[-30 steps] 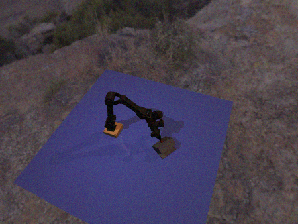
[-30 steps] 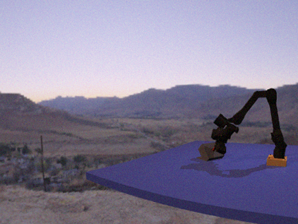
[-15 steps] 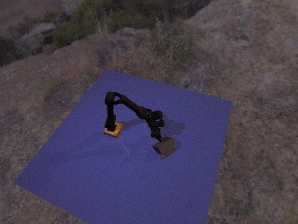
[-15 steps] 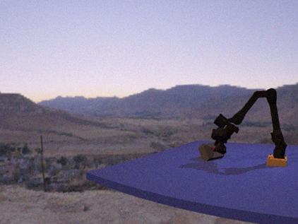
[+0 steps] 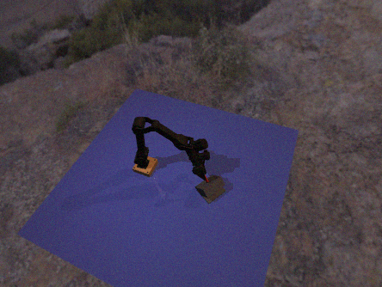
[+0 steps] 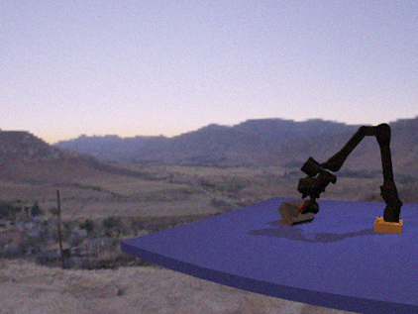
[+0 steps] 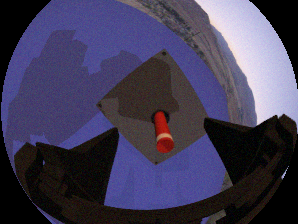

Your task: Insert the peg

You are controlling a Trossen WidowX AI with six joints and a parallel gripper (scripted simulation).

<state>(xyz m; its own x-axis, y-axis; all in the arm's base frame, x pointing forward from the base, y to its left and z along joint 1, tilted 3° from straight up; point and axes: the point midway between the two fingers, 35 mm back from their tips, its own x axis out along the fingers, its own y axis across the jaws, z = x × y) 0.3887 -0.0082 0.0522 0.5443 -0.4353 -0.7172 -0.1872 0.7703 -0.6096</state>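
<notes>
Now: gripper tip right at the peg. From my gripper tip the other things lie so: sloped panel 4 cm below, 3 cm to the right, 3 cm ahead.
</notes>
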